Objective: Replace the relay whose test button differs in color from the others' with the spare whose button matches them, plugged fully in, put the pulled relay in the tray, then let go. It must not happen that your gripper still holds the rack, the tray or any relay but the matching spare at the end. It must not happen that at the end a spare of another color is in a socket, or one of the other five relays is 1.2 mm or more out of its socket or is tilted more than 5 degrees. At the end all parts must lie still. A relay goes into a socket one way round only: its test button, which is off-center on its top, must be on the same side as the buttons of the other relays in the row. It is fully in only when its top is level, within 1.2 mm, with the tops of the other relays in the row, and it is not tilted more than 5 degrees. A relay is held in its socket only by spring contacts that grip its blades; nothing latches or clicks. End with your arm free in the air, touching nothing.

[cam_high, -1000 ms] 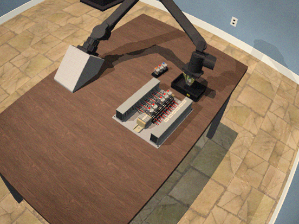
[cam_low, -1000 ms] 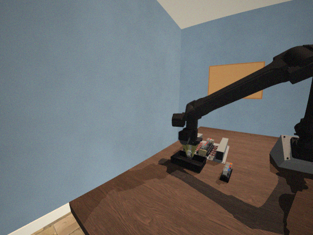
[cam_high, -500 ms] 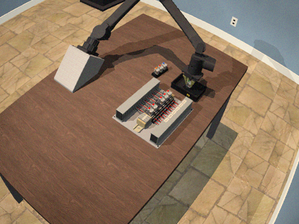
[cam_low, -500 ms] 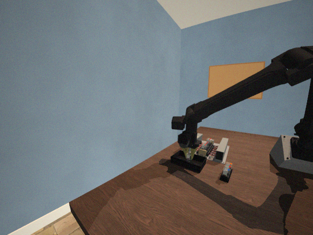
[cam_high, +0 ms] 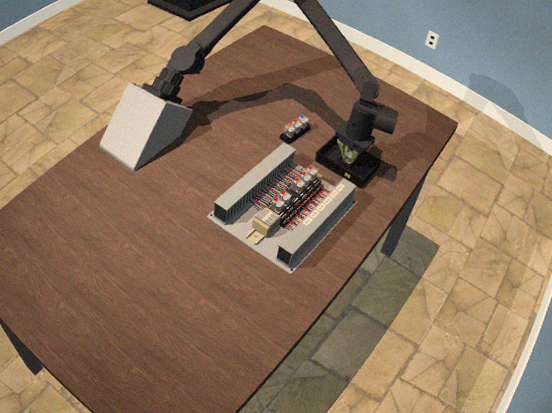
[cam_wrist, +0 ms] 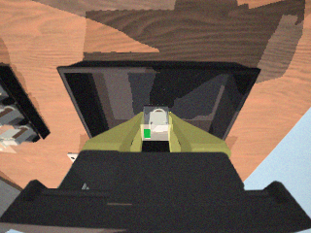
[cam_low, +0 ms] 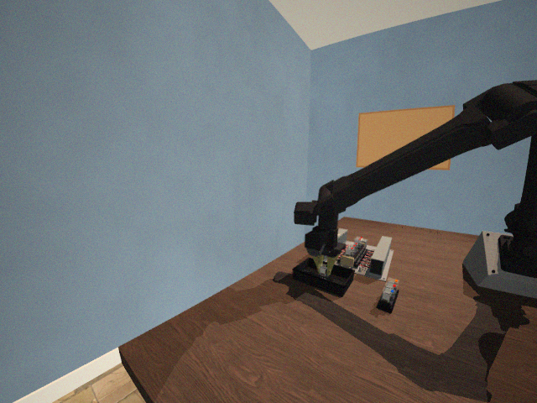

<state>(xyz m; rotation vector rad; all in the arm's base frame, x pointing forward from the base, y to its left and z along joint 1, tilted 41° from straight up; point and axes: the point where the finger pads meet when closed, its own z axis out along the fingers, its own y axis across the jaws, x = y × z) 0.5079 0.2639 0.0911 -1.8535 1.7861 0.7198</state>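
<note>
Now: hand 10 mm above the black tray.
</note>
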